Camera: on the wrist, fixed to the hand. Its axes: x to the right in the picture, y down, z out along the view.
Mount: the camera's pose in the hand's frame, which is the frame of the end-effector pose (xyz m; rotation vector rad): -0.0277 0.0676 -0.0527 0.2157 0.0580 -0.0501
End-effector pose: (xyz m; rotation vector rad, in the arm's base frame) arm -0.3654 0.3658 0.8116 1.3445 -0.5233 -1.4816
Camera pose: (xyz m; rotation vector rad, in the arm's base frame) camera -0.2954 0.3801 0.8664 1.5739 -0.6300 -1.4534
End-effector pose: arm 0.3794 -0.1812 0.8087 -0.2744 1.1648 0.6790
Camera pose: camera 0.2916 -0.1667 0.8229 -0.1412 1.2714 0.4993
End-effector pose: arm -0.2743 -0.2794 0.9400 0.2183 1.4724 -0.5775
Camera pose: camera -0.2868 -0.1905 0.9473 0.3701 1.4745 -0.7771
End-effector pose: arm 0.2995 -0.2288 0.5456 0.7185 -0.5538 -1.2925
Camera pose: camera 0.3767 -0.1851 0.5614 0.9508 -0.6376 -1.2658
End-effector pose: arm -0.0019 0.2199 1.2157 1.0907 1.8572 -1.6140
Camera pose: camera 0.0765 0.2634 1.2070 1.2000 1.7909 -1.8646
